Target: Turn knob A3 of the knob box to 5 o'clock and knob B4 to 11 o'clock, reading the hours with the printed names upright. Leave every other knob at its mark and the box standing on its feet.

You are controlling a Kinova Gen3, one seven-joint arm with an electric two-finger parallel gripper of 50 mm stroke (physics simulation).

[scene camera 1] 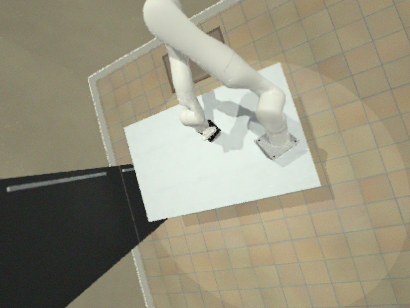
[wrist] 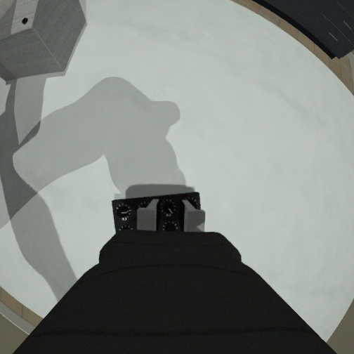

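Seen in the pictures: arm's base, origin of its link: (scene camera 1: 279, 139).
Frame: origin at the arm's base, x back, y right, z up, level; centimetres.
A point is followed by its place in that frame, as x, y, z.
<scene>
The black knob box (scene camera 1: 216, 130) {-32.8, 15.0, -12.5} (wrist: 134, 219) is on the white table, partly under the arm. In the wrist view my gripper (wrist: 169, 210) is partly open and has nothing gripped. Its grey fingers are over the box, one on either side of a round knob (wrist: 169, 207) with a light pointer line. Another knob (wrist: 123, 212) shows at the box's left end, its pointer to the right. The fingers partly cover two other knobs of this row. The tops of a second row show at the gripper body's edge; the rest is hidden. The printed names are too small to read.
The white table (scene camera 1: 175, 175) {-69.7, -8.6, -14.9} (wrist: 250, 150) carries the robot's base plate (scene camera 1: 276, 146) {-2.5, -3.3, 2.9} at its right side. A grey block-like base part (wrist: 47, 40) is at the wrist view's upper left. A large black piece (scene camera 1: 60, 215) adjoins the table's left edge. Arm shadows cross the table.
</scene>
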